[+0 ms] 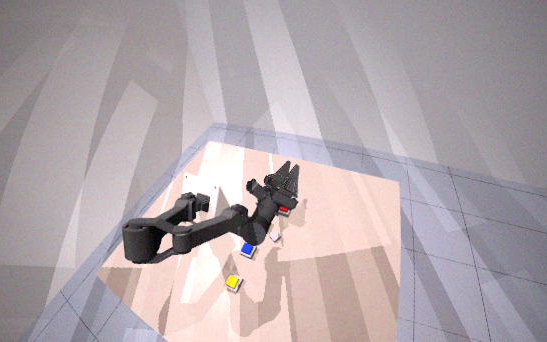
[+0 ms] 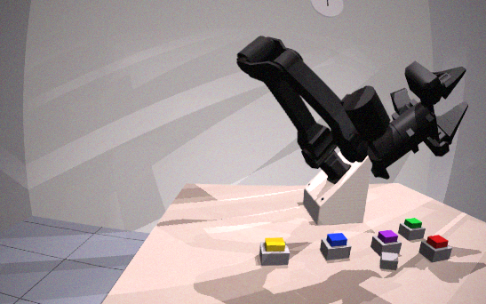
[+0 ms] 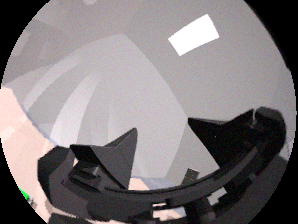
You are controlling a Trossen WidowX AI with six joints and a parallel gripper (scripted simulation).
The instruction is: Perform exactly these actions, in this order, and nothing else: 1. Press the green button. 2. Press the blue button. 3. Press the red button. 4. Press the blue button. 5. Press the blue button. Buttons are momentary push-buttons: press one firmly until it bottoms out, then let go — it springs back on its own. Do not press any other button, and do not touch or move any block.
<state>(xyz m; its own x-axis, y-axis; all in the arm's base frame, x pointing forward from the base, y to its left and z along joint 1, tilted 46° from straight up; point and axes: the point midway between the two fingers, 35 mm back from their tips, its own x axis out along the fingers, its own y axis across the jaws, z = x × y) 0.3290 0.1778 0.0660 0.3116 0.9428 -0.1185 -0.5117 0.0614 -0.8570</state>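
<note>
The green button is 290 mm below my gripper tip, 150 mm behind it and 40 mm to the left of it. Also, from my gripper tip: red button (290 mm below, 50 mm behind, 30 mm to the left); small grey block (320 mm below, 90 mm to the right, 40 mm behind); purple button (290 mm below, 100 mm behind, 70 mm to the right).
</note>
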